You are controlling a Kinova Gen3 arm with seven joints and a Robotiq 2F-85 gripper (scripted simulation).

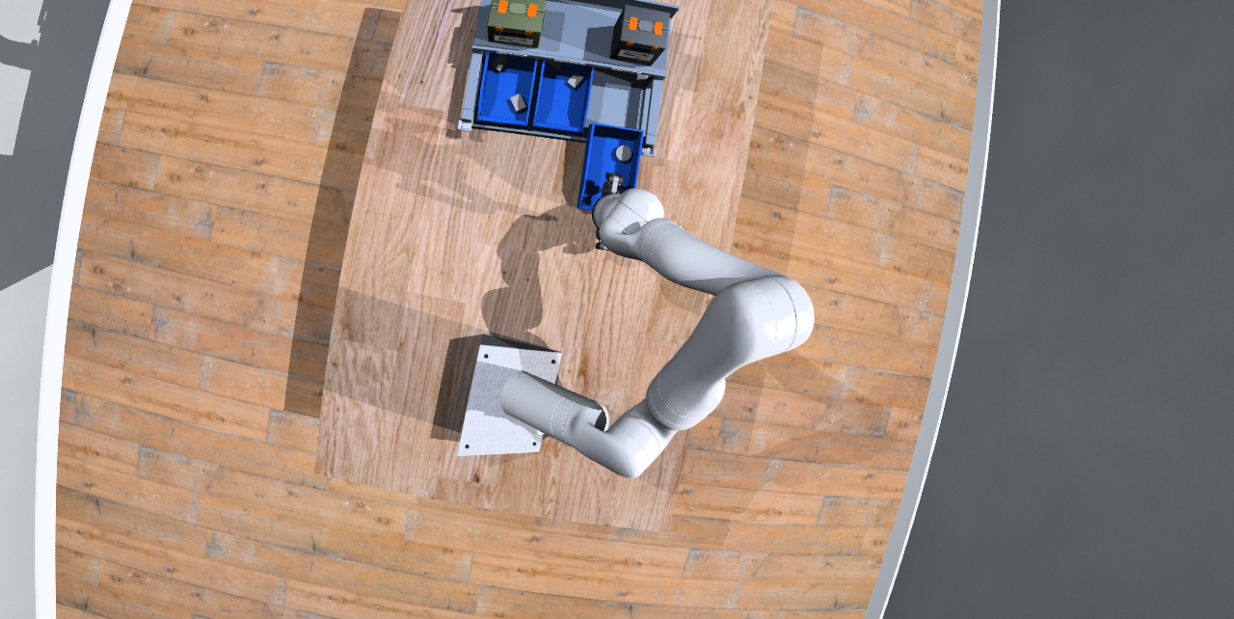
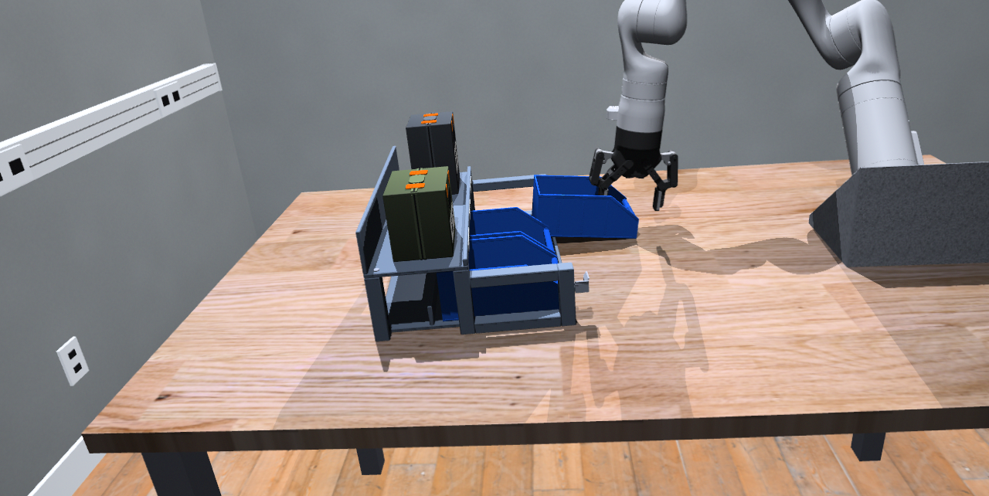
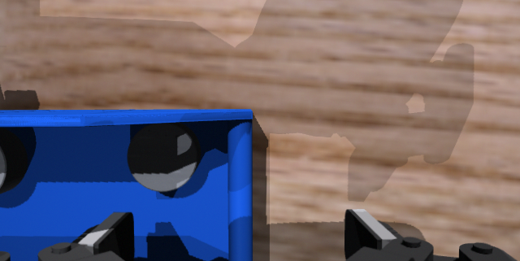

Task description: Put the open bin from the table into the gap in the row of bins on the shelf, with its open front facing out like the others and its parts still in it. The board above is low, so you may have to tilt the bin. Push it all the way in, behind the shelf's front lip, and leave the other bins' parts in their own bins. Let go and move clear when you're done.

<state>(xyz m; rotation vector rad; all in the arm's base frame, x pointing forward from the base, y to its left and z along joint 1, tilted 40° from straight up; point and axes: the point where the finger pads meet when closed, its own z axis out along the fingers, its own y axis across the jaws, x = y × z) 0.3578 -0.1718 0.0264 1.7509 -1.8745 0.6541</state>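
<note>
Now: hand 12 cm short of the round grey part, 3 cm to the left of it and 1 cm above it. The rest, counted from my hand: green box 34 cm ahead, 20 cm to the left, 11 cm above; dark box 33 cm ahead, 3 cm to the right, 12 cm above; shelf 27 cm ahead, 10 cm to the left, 3 cm above.
</note>
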